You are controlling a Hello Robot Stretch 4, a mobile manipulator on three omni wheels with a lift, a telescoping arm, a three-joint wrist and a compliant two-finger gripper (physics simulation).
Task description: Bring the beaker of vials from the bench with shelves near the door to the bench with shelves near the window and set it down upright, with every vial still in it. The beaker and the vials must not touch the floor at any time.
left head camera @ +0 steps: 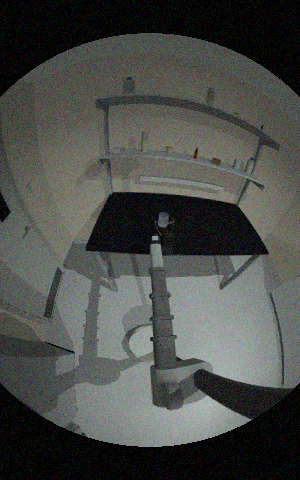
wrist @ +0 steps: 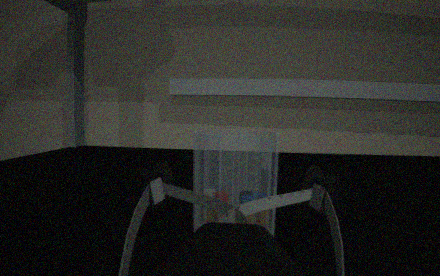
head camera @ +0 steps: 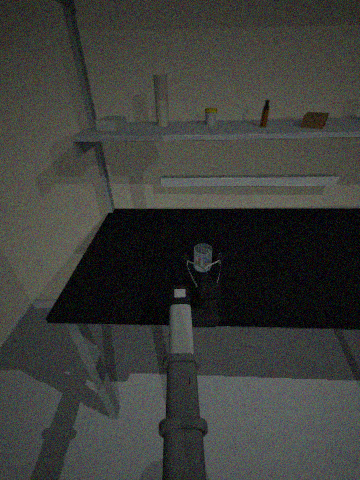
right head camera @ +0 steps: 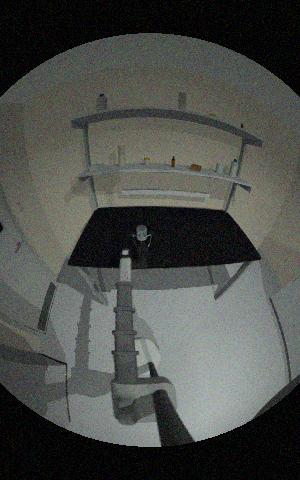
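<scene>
The clear beaker (head camera: 202, 257) (left head camera: 163, 218) (right head camera: 142, 231) (wrist: 235, 167) stands upright on the black bench top (head camera: 285, 275) (left head camera: 210, 225) (right head camera: 200, 237) (wrist: 390, 215), left of its middle. Inside, in the wrist view, are vials; a red cap (wrist: 221, 196) and a blue cap (wrist: 246, 196) show through the wall. My gripper (head camera: 203, 261) (left head camera: 164, 223) (right head camera: 142, 236) (wrist: 237, 179) is open. Its fingertips stand to the left and right of the beaker, with a gap on each side in the wrist view. The dark gripper body hides the beaker's base there.
Above the bench, the lower shelf (head camera: 190, 136) bears a tall cylinder (head camera: 161, 100), a yellow-lidded jar (head camera: 211, 118), a brown bottle (head camera: 265, 115) and an orange-brown block (head camera: 314, 120). A pale bar (head camera: 250, 181) runs along the back wall. My extended arm (head camera: 182, 390) reaches over the bench's front edge.
</scene>
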